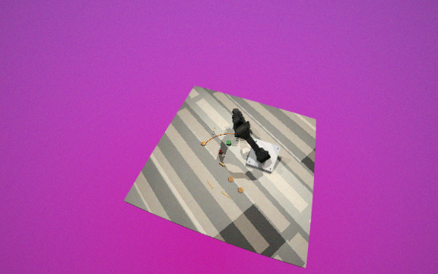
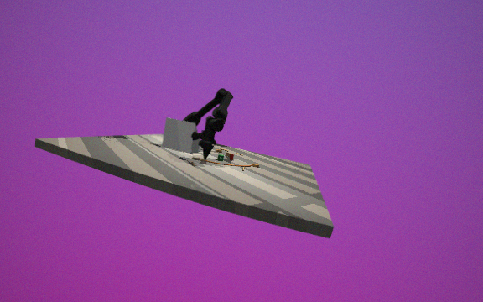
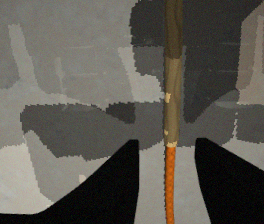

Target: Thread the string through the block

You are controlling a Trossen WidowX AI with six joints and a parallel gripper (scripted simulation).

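My gripper tip is now 2 cm past the thin wooden stick and 1 cm above it. Also, from my gripper tip: red object (11 cm ahead, 22 cm to the left); green block (6 cm ahead, 12 cm to the left); round wooden button (26 cm ahead, 17 cm to the left, 1 cm below).
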